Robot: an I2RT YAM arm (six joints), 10 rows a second.
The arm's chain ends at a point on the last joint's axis. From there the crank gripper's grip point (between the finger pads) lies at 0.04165 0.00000 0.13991 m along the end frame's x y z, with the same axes.
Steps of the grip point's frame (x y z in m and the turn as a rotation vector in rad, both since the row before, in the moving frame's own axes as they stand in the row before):
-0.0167 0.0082 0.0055 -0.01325 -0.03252 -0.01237
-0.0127 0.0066 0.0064 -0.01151 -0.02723 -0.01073
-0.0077 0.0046 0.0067 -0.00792 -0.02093 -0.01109
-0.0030 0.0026 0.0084 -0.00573 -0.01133 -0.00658
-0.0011 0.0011 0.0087 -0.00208 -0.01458 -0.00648
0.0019 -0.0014 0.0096 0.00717 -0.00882 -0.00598
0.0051 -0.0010 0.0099 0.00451 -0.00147 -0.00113
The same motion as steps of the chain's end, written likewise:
-0.0121 0.0068 0.0042 -0.01325 -0.03252 -0.01237
-0.0089 0.0054 0.0053 -0.01151 -0.02723 -0.01073
-0.0048 0.0039 0.0059 -0.00792 -0.02093 -0.01109
-0.0014 0.0021 0.0079 -0.00573 -0.01133 -0.00658
0.0009 0.0011 0.0081 -0.00208 -0.01458 -0.00648
0.0031 -0.0002 0.0092 0.00717 -0.00882 -0.00598
0.0053 -0.0003 0.0098 0.00451 -0.00147 -0.00113

